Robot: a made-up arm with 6 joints.
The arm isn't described. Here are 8 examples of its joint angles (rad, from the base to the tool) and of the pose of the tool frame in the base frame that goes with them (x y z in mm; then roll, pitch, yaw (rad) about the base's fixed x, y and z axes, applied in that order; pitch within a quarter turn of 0, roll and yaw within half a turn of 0).
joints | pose
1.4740 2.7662 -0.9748 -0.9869 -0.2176 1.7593 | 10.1 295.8 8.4 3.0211 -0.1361 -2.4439
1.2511 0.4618 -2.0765 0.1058 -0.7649 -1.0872 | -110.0 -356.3 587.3 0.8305 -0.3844 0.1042
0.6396 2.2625 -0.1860 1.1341 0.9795 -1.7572 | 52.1 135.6 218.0 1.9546 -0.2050 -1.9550
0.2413 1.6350 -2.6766 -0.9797 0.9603 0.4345 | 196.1 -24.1 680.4 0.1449 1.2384 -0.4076
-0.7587 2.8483 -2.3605 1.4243 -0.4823 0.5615 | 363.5 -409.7 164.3 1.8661 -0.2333 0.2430
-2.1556 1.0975 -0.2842 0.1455 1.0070 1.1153 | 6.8 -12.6 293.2 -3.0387 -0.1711 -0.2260
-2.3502 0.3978 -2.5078 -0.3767 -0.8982 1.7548 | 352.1 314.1 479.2 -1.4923 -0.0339 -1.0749
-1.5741 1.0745 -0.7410 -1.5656 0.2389 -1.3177 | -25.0 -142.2 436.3 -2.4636 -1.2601 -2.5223
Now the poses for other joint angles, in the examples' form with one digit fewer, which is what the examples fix.
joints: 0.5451 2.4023 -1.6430 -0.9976 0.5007 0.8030
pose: 400 194 206 -2.648 0.552 -2.453
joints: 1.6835 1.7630 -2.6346 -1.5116 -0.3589 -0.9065
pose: -62 228 706 -0.193 -0.655 -0.555
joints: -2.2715 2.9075 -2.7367 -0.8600 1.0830 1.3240
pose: -383 -347 161 3.077 0.909 -0.223
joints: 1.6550 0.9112 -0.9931 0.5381 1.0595 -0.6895
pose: -51 54 436 3.091 0.854 -0.919
